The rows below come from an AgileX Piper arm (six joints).
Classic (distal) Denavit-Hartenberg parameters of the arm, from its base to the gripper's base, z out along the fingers. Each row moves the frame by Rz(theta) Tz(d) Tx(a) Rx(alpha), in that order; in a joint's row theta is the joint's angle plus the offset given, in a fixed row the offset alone. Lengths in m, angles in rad.
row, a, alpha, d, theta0
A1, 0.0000, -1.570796, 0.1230, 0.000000
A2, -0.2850, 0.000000, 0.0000, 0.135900
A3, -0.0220, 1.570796, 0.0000, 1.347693
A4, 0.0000, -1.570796, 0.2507, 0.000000
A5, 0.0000, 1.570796, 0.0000, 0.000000
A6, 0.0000, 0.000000, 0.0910, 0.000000
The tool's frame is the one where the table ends.
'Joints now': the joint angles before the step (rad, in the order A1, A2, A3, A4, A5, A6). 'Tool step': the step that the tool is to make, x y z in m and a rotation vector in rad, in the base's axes. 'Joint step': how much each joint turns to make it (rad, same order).
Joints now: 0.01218 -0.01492 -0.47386 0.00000 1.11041 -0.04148
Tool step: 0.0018 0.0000 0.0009 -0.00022 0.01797 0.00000
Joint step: 0.00027 0.01734 -0.00429 -0.00025 0.00492 0.00025
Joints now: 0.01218 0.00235 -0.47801 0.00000 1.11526 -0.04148
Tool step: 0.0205 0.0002 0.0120 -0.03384 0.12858 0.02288
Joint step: 0.00090 0.16776 -0.04803 -0.00078 0.00927 -0.03863
